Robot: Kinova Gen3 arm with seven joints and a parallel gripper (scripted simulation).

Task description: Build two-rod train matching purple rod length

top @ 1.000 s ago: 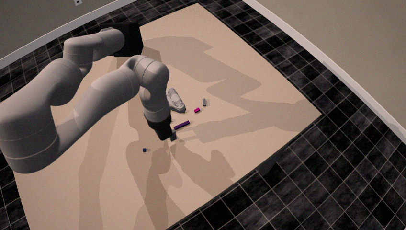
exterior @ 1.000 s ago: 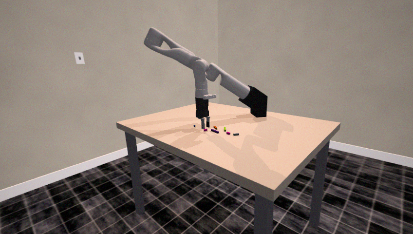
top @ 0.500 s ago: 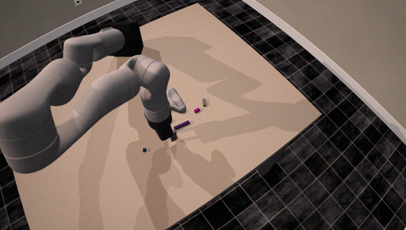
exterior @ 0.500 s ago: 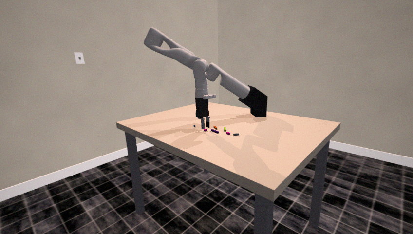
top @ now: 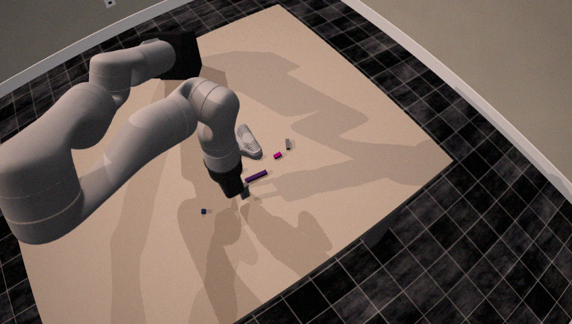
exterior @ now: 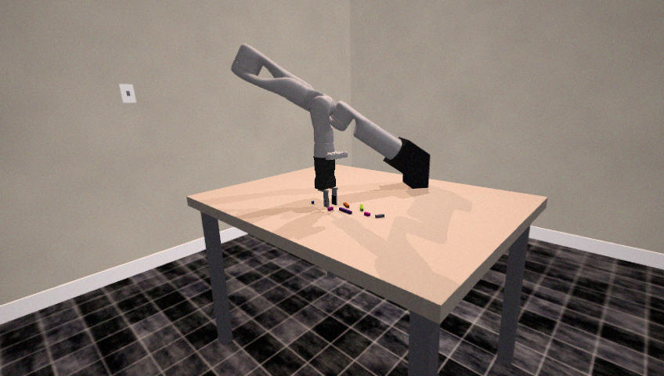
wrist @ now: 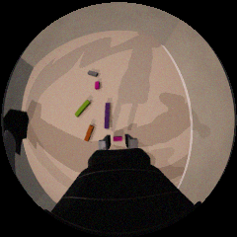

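My gripper is now 6 cm to the right of the purple rod and 3 cm above it. From my hand the other things lie so: lime rod 5 cm behind, 10 cm to the left, 3 cm below; orange rod 6 cm behind, 4 cm to the left, 3 cm below; small blue rod 5 cm behind, 10 cm to the right, 3 cm below.
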